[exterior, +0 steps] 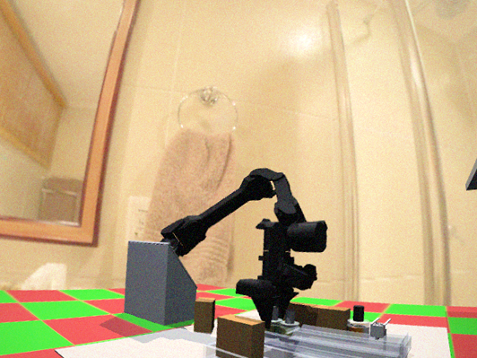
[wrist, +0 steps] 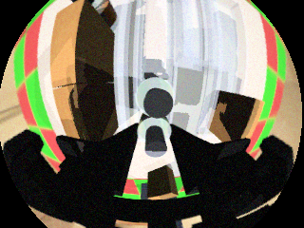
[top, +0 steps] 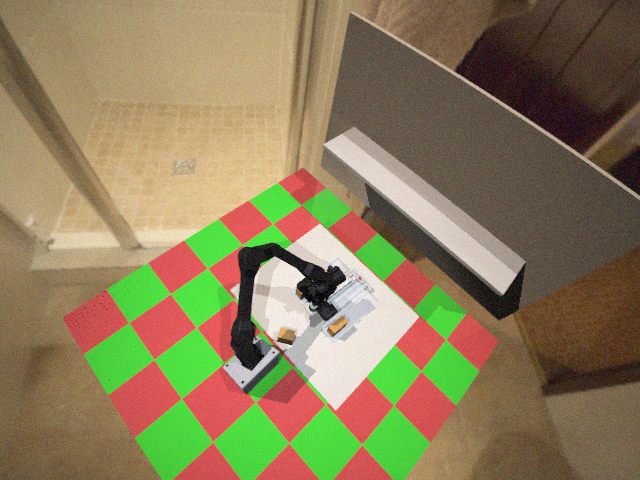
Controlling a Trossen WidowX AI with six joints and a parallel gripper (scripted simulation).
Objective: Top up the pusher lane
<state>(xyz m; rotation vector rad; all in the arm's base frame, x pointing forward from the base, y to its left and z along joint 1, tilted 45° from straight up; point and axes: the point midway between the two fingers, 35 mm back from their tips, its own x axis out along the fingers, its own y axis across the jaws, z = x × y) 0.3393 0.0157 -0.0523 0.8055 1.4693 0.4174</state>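
The sprung lane is 13 cm ahead of my gripper tip, 5 cm to the right of it and 2 cm below it. Round my gripper tip: wall shelf 49 cm ahead, 10 cm to the right, 33 cm above; then pusher plate 14 cm ahead, 6 cm to the right, 1 cm above.
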